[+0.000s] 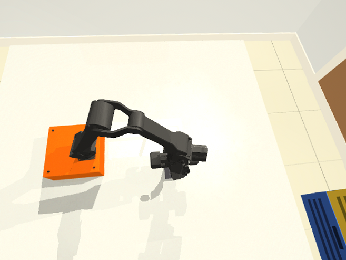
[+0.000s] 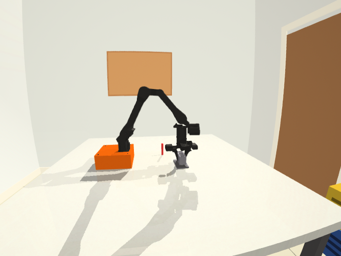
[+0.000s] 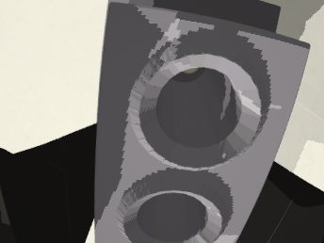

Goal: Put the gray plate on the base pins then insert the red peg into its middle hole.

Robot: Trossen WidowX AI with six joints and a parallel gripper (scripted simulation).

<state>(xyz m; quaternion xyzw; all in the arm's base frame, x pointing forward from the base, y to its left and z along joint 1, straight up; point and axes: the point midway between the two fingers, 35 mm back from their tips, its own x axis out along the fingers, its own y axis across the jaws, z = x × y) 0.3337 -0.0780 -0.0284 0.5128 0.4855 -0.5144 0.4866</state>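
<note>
The gray plate is 30 mm above my gripper tip. The rest, counted from my gripper tip: gray base (10 mm below); then red peg (180 mm to the left, 90 mm behind, 20 mm above).
</note>
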